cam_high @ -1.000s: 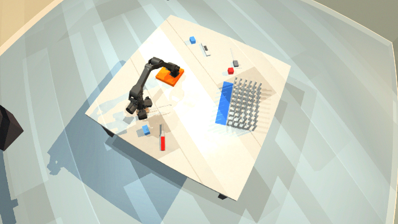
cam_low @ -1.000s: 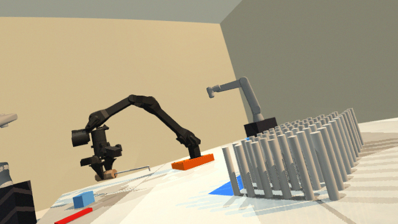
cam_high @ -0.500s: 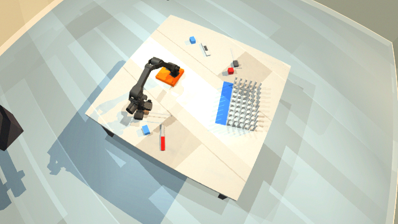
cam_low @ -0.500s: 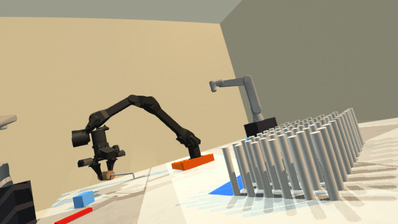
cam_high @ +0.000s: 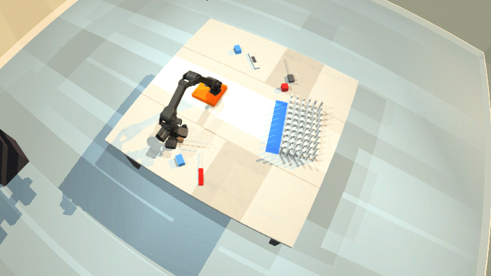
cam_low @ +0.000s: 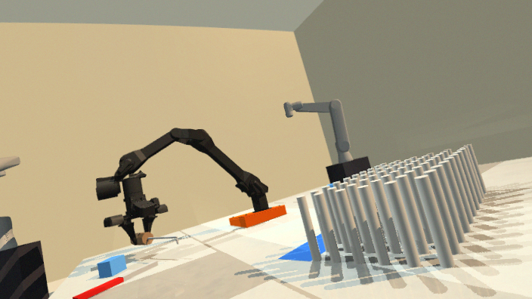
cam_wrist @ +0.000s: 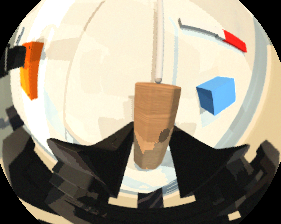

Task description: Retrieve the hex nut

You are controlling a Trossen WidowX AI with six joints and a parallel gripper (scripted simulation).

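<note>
The hook tool lies 90 mm ahead of my gripper tip, 60 mm to the left of it and 10 mm above it. From my gripper tip the other things lie so: blue taped strip (400 mm ahead, 480 mm to the left, 50 mm below); then red-handled tool (210 mm ahead, 30 mm to the right, 40 mm below); then red block (280 mm ahead, 740 mm to the left, 30 mm below).
</note>
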